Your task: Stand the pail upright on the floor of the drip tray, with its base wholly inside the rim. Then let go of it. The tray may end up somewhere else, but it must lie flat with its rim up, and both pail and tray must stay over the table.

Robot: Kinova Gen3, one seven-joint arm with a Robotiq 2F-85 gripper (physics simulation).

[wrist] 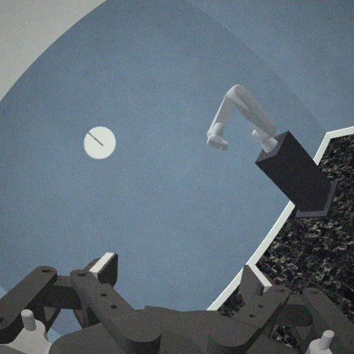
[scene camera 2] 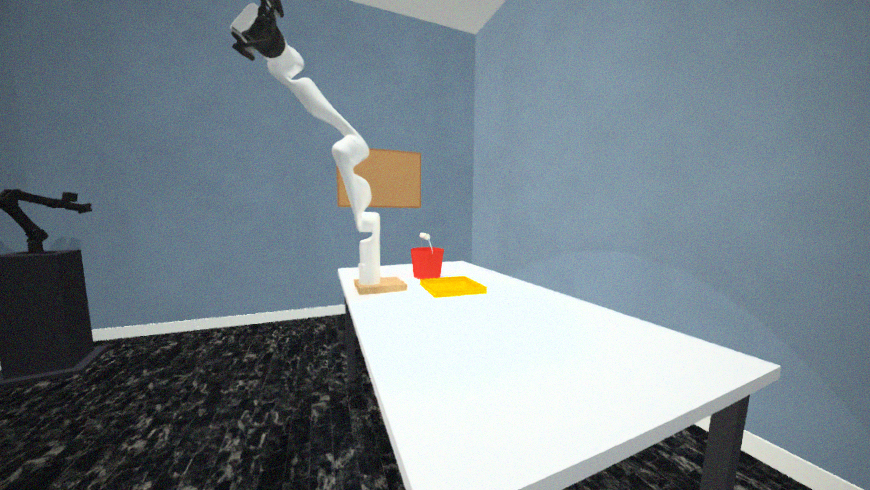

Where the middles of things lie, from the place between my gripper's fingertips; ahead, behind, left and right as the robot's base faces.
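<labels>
Yellow drip tray (scene camera 2: 447, 286): my hand 0.35 m to the right of it, 0.78 m short of it, 0.75 m above it.
</labels>
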